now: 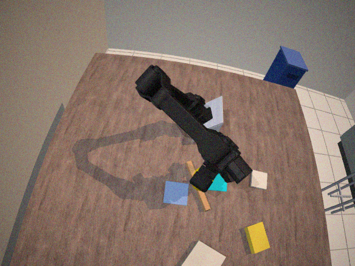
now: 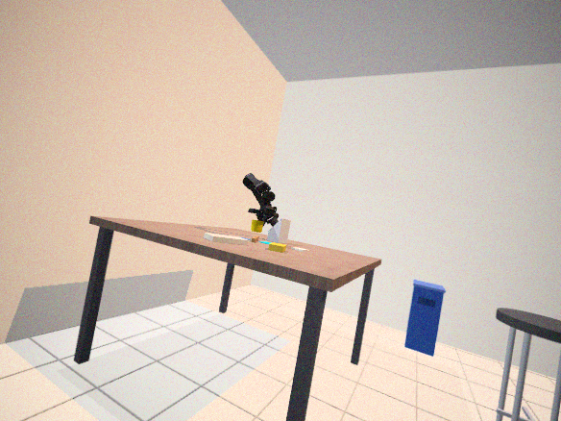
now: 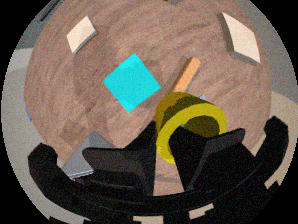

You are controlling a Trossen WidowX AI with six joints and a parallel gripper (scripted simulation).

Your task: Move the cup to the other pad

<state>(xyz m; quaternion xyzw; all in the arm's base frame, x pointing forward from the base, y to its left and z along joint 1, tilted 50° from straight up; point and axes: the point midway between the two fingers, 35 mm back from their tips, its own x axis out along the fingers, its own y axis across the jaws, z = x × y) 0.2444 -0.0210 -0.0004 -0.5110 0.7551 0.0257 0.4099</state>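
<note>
Now: gripper tip 100 mm above the cyan pad, 70 mm to the right of it and 10 mm past it. From my gripper tip the other things lie so: yellow cup 20 mm to the right, 20 mm ahead; white tile 260 mm to the left, 80 mm below; wooden bar 80 mm below, 20 mm to the right, 20 mm ahead.
</note>
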